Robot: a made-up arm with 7 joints.
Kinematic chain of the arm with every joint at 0, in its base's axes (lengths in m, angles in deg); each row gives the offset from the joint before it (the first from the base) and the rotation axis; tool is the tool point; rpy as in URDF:
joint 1: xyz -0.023 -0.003 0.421 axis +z
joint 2: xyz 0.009 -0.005 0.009 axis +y
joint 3: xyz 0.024 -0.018 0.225 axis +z
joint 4: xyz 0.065 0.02 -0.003 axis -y
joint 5: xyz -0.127 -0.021 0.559 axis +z
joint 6: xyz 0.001 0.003 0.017 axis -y
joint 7: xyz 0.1 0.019 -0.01 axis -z
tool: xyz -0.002 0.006 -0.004 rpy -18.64 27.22 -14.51
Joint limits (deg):
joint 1: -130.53..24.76
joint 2: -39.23..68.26
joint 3: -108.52..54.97
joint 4: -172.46..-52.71
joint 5: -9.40..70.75
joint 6: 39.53..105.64
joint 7: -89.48..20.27
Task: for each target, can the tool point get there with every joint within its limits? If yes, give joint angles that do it. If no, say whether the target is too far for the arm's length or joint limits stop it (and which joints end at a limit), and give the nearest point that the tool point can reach.
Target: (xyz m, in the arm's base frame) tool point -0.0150 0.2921 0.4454
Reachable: no: joint limits stop it (at a limit: joint 2, joint 3, joint 4, joint 5, joint 6, joint 7) | nearest point -0.0116 0.4164 0.3136 | short by 0.181 m
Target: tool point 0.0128 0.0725 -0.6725
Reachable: no: too far | nearest point 0.0876 0.0770 -0.2540 | short by 0.425 m
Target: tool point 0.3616 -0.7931 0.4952
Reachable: yes | joints -65.37 34.56 0.37 -70.59 32.65 77.07 -45.84
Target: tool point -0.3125 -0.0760 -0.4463
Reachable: no: joint limits stop it (at a limit: joint 1, joint 2, joint 5, joint 7) | nearest point -0.2902 -0.0963 -0.2557 | short by 0.193 m
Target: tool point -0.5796 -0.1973 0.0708
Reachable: yes | joints -88.32 59.72 -61.28 -120.94 36.70 45.97 -24.79
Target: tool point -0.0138 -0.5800 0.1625
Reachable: yes | joints -44.61 -1.13 -50.15 -148.32 63.22 78.23 -5.87
